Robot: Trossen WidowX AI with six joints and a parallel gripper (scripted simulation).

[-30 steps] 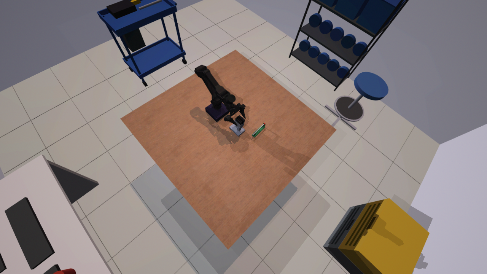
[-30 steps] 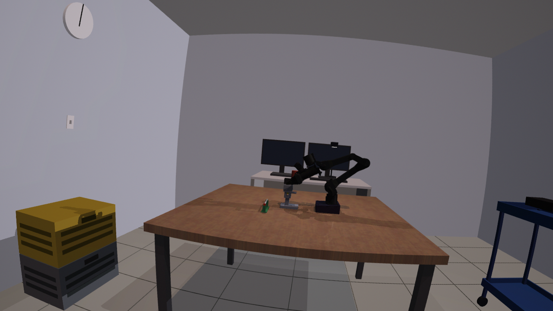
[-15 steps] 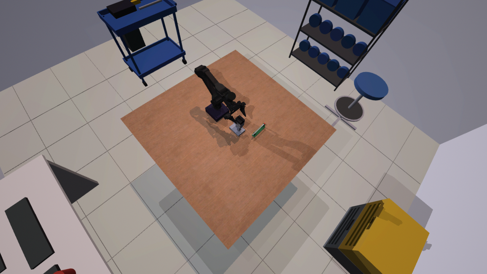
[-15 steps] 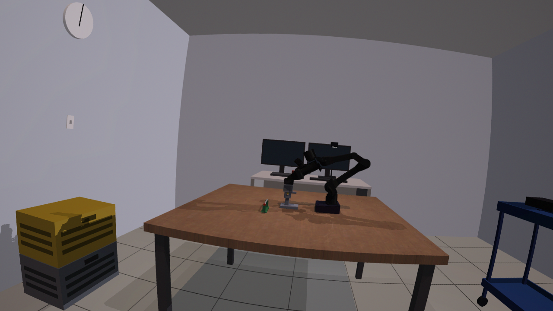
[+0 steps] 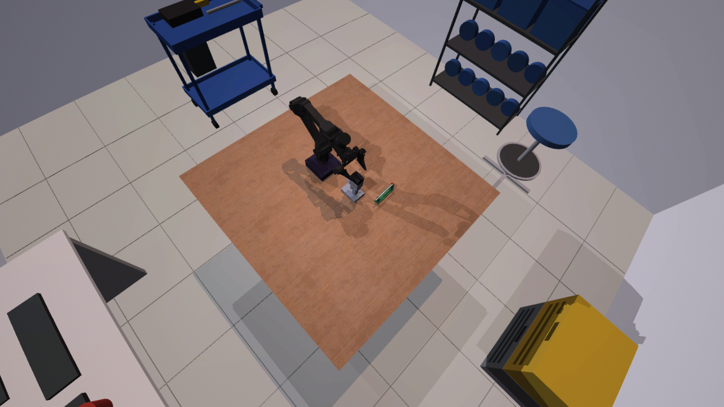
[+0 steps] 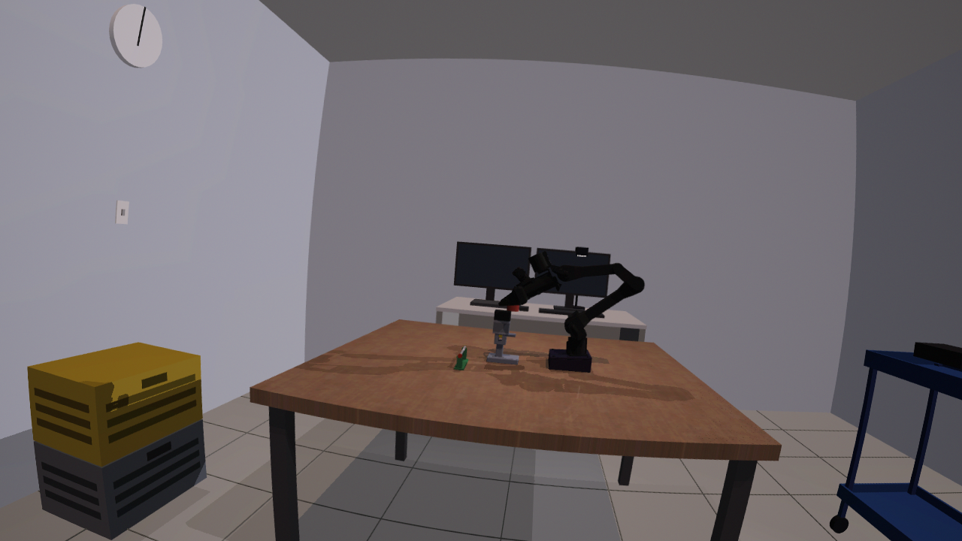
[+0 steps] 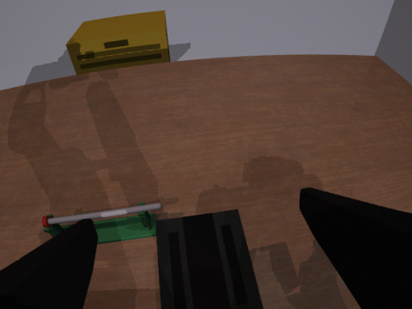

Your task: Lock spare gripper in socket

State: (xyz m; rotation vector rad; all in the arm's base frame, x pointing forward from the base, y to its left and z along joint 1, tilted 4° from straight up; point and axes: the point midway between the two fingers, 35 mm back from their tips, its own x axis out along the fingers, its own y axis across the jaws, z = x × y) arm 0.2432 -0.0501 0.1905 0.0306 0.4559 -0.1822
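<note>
My gripper tip is 180 mm above the green pin cradle, 120 mm short of it and 100 mm to the right of it. Also, from my gripper tip: spare gripper 80 mm below, 10 mm behind; grey mount 150 mm below, 20 mm behind, 10 mm to the left.
</note>
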